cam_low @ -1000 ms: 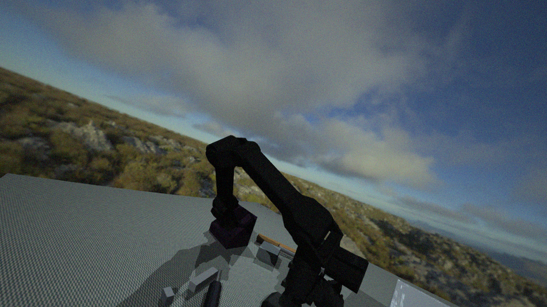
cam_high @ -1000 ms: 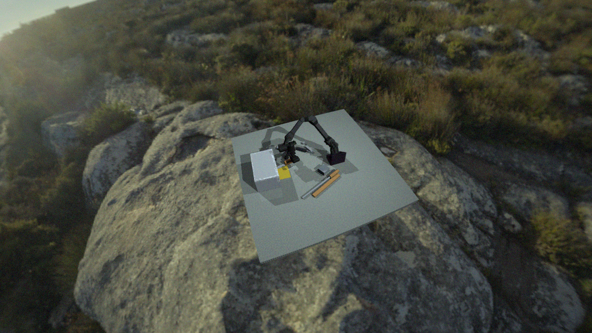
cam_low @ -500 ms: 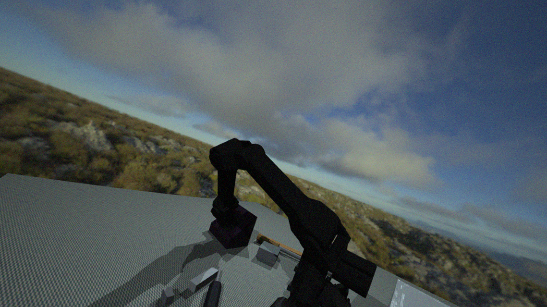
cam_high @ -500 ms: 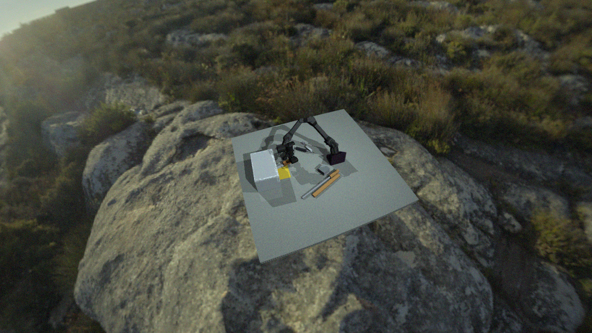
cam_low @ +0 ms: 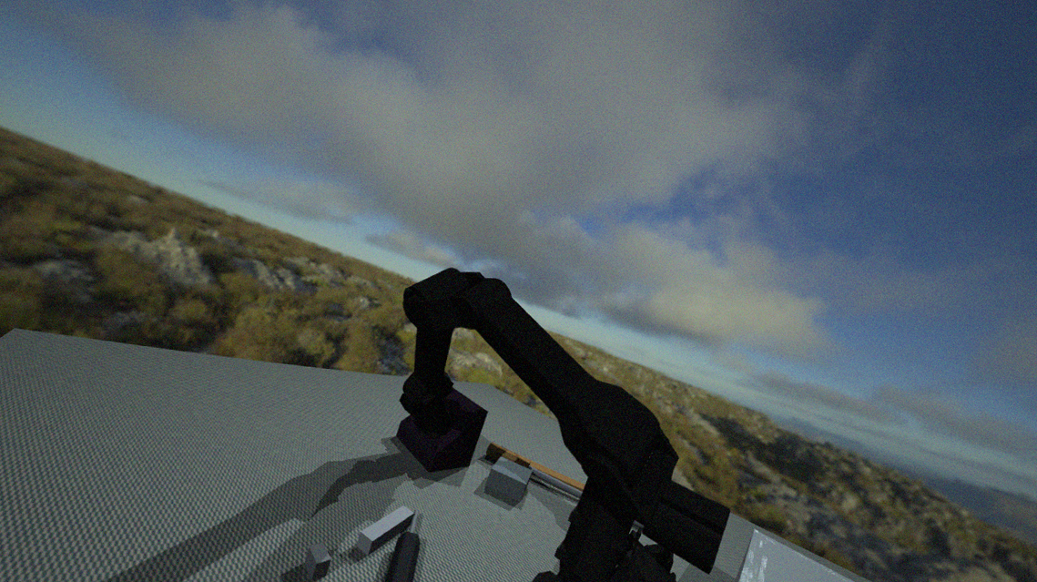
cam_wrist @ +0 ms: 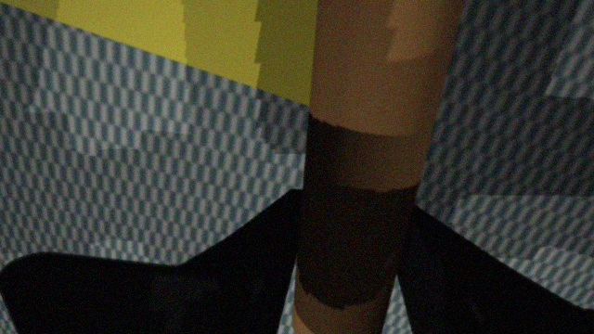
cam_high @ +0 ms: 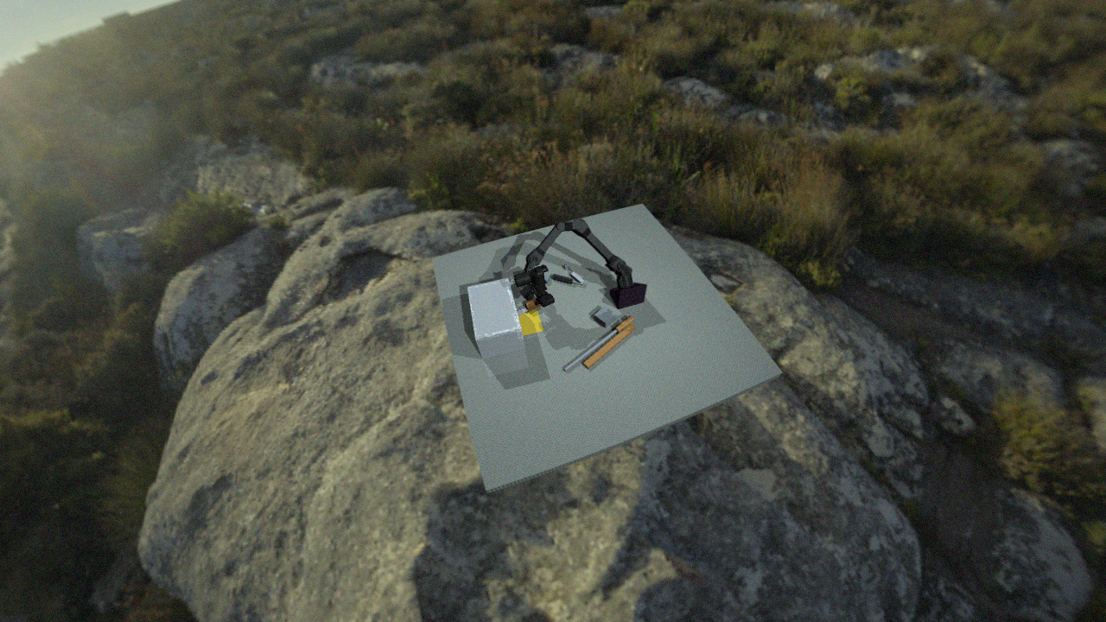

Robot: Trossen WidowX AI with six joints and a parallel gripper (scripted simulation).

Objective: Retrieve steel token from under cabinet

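Right now my gripper tip is 22 cm past the grey bar and 7 cm to the left of it. The rest, counted from my gripper tip: grey block 23 cm behind, 21 cm to the left, 1 cm above; then small grey cube 21 cm behind, 16 cm to the right; then wooden stick 18 cm behind, 35 cm to the left.
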